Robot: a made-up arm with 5 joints. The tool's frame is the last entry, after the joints.
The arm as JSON. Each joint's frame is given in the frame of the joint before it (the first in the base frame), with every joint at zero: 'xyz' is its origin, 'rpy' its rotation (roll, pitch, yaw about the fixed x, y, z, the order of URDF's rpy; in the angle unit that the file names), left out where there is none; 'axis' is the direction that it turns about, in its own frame. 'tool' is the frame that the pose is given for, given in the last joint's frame.
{
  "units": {
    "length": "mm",
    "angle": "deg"
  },
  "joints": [
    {
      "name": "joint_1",
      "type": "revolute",
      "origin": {
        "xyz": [
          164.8,
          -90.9,
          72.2
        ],
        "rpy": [
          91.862,
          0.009,
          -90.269
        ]
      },
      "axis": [
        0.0,
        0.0,
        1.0
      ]
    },
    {
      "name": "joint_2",
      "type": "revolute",
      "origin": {
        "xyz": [
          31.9,
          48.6,
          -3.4
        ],
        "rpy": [
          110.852,
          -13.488,
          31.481
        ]
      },
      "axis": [
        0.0,
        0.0,
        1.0
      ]
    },
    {
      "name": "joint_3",
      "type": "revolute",
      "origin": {
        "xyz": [
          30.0,
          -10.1,
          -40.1
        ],
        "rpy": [
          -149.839,
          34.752,
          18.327
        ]
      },
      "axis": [
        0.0,
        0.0,
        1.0
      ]
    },
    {
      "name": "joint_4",
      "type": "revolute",
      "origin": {
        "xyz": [
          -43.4,
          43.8,
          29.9
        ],
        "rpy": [
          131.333,
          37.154,
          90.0
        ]
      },
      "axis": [
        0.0,
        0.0,
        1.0
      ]
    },
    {
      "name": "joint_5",
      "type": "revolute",
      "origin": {
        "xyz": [
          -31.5,
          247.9,
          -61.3
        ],
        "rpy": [
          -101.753,
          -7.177,
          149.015
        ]
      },
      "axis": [
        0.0,
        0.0,
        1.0
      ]
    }
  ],
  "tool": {
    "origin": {
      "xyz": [
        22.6,
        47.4,
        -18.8
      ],
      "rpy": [
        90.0,
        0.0,
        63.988
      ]
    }
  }
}
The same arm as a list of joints. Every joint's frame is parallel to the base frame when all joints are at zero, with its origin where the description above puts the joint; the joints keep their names.
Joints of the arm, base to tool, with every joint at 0 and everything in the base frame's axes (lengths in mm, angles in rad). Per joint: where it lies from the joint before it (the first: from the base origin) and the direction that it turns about. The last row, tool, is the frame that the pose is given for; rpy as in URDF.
joint_1: xyz 164.8 -90.9 72.2 axis -0.999461 0.0047 -0.032499
joint_2: xyz 1.7 -31.9 48.7 axis 0.36782 -0.560431 -0.742041
joint_3: xyz -13.3 -2.4 49.3 axis -0.390705 0.917812 0.070501
joint_4: xyz 45.1 51.5 3.1 axis -0.538283 -0.818174 0.202094
joint_5: xyz -79.0 170.4 175.9 axis 0 0 -1
tool: xyz 0.5 52.5 18.8 rpy -1.5708 0.0000 1.5708

